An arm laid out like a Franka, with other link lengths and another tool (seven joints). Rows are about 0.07 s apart.
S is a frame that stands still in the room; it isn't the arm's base.
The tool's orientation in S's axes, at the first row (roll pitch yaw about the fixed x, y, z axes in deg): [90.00 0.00 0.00]
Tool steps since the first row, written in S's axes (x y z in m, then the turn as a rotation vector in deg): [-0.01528 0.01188 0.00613 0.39 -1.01 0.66]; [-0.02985 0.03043 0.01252 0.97 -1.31 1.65]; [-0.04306 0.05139 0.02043 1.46 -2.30 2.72]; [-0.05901 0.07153 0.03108 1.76 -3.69 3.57]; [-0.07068 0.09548 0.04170 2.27 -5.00 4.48]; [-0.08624 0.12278 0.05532 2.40 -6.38 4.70]
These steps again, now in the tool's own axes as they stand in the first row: [-0.01528 0.00613 -0.01188 0.39 0.66 1.01]; [-0.02985 0.01252 -0.03043 0.97 1.65 1.31]; [-0.04306 0.02043 -0.05139 1.46 2.72 2.30]; [-0.05901 0.03108 -0.07153 1.76 3.57 3.69]; [-0.07068 0.04170 -0.09548 2.27 4.48 5.00]; [-0.08624 0.05532 -0.12278 2.40 4.70 6.38]
